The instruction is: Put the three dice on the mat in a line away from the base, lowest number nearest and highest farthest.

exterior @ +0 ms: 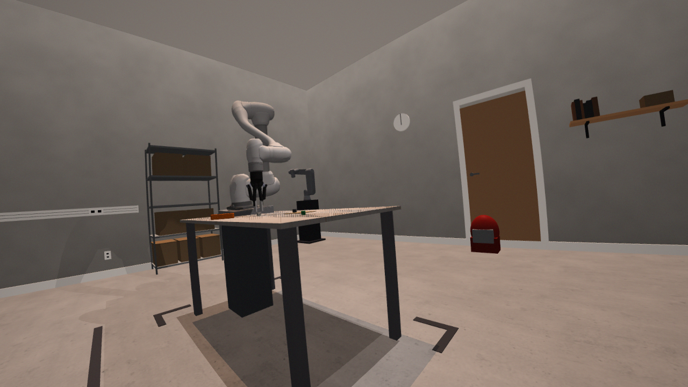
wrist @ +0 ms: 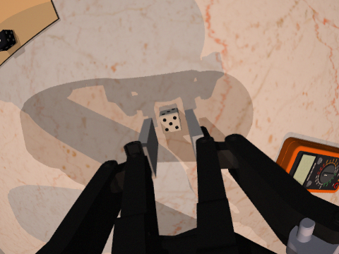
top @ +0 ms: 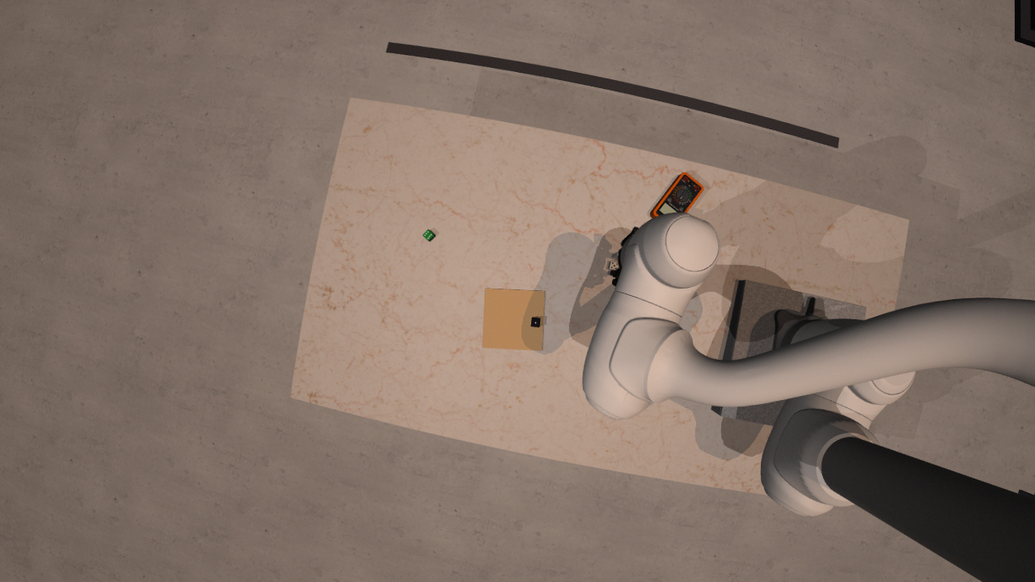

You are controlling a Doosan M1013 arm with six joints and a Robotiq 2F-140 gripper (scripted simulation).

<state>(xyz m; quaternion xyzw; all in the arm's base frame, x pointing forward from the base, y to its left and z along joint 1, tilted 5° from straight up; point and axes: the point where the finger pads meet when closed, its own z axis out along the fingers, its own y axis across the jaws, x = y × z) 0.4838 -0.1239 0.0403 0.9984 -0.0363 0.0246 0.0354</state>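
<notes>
The white die is 50 mm below my hand. From my hand the other things lie so: black die 160 mm ahead, 160 mm to the left, 50 mm below; then mat 210 mm ahead, 160 mm to the left, 60 mm below; then orange multimeter 120 mm behind, 180 mm to the right, 40 mm below.
</notes>
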